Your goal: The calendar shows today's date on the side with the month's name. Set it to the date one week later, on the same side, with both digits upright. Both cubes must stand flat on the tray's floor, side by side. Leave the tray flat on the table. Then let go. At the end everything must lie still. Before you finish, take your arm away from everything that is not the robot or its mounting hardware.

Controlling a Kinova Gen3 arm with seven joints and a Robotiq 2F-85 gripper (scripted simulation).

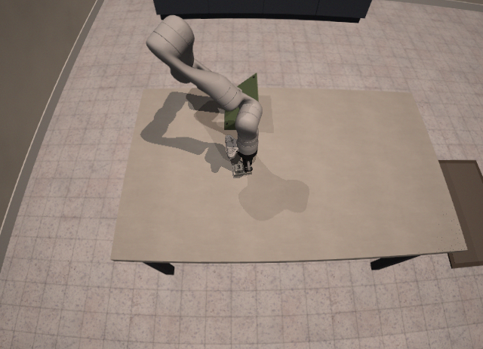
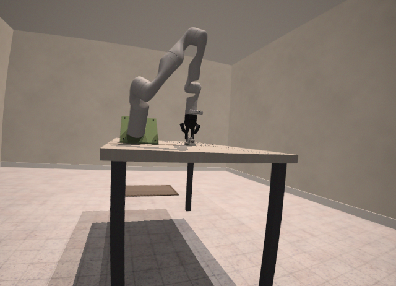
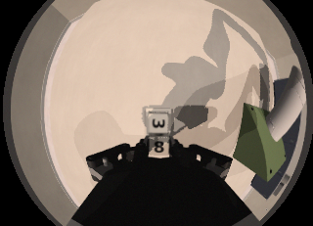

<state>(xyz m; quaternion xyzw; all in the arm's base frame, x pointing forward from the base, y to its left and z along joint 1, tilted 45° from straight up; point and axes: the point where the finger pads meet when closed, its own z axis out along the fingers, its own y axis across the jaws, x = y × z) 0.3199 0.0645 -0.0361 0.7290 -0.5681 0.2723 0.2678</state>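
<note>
Now: the white tray 40 mm below my hand and 20 mm to the right of it.
</note>
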